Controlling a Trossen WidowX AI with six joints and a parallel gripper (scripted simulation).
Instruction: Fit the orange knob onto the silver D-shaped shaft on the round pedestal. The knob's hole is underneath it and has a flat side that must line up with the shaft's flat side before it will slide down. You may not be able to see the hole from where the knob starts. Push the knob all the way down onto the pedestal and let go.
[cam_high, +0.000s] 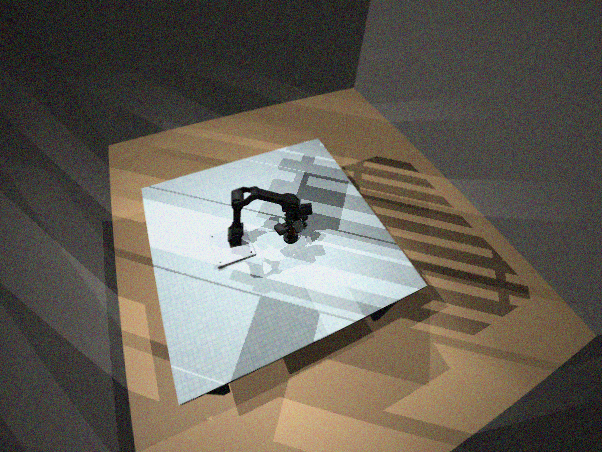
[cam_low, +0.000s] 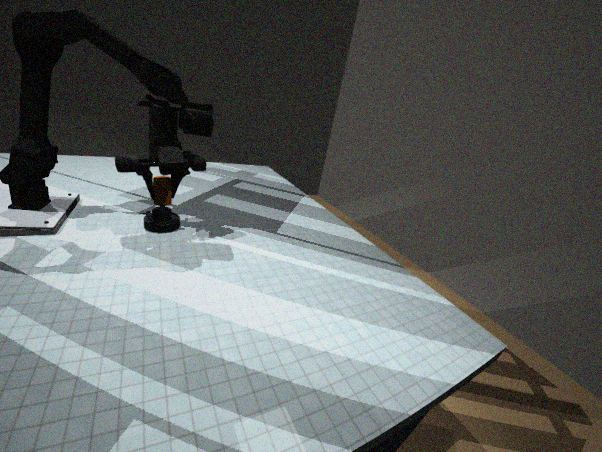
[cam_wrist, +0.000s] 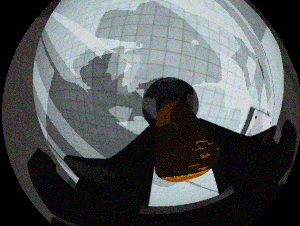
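Now: gripper tip 40 mm above the dark round pedestal. Also, from my gripper tip: orange knob (30 mm above).
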